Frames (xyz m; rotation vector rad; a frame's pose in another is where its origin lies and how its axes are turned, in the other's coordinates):
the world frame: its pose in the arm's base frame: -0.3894 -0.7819 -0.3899 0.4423 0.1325 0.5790
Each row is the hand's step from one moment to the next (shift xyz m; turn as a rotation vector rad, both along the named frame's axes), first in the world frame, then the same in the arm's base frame.
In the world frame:
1: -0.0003 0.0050 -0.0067 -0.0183 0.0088 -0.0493
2: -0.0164 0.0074 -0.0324 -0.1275 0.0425 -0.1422
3: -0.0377 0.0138 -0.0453 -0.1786 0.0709 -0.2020
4: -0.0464 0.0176 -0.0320 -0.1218 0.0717 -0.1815
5: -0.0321 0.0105 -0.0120 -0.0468 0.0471 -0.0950
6: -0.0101 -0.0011 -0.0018 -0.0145 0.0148 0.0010
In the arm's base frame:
1: -0.0044 0.0060 -0.0038 -0.0316 0.0145 -0.0404
2: -0.0252 0.0083 -0.0259 -0.1618 0.0130 -0.1092
3: -0.0493 0.0060 -0.0347 -0.2330 0.0277 -0.1505
4: -0.0552 -0.0009 -0.0211 -0.1812 0.0524 -0.1317
5: -0.0349 -0.0056 -0.0062 -0.0855 0.0440 -0.0647
6: -0.0083 -0.0058 -0.0021 -0.0192 0.0026 0.0074

